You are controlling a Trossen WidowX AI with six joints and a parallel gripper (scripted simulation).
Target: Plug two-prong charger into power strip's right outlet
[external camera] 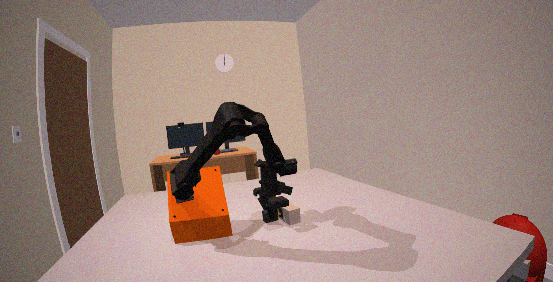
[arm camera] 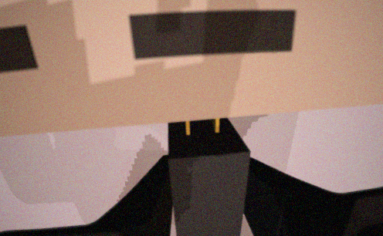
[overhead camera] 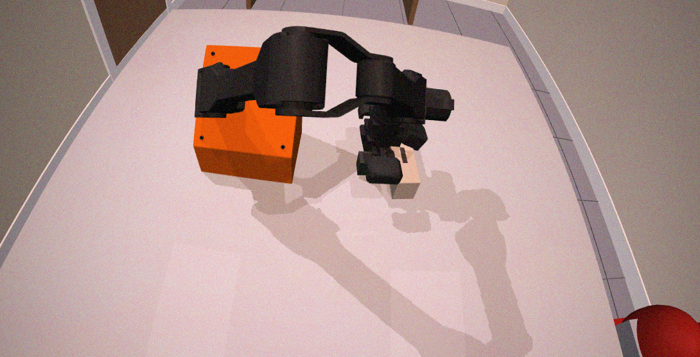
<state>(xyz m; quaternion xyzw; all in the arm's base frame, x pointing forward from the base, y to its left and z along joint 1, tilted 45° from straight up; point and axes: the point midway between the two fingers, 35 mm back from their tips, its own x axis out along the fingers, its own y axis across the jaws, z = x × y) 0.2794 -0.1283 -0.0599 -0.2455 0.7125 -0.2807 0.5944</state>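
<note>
The two-prong charger lies 2 cm ahead of my gripper tip and 1 cm above it.
</note>
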